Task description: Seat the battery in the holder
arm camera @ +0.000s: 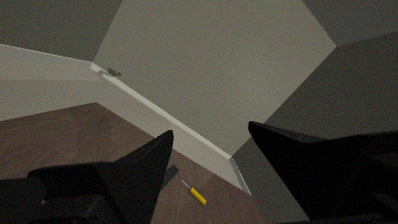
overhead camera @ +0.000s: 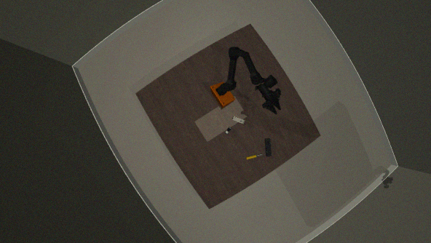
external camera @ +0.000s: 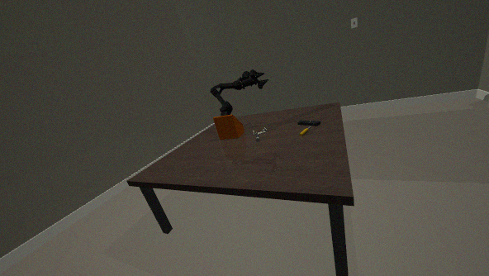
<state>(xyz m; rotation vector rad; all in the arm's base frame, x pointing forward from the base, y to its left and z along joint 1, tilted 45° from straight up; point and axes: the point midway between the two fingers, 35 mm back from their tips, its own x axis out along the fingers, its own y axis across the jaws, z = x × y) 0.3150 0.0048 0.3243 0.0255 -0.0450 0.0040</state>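
The battery is 40 mm behind my gripper tip, 330 mm to the right of it and 380 mm below it. The rest, counted from my gripper tip: flat black bar 290 mm ahead, 100 mm to the right, 380 mm below; yellow-handled screwdriver 290 mm ahead, 240 mm to the right, 380 mm below.
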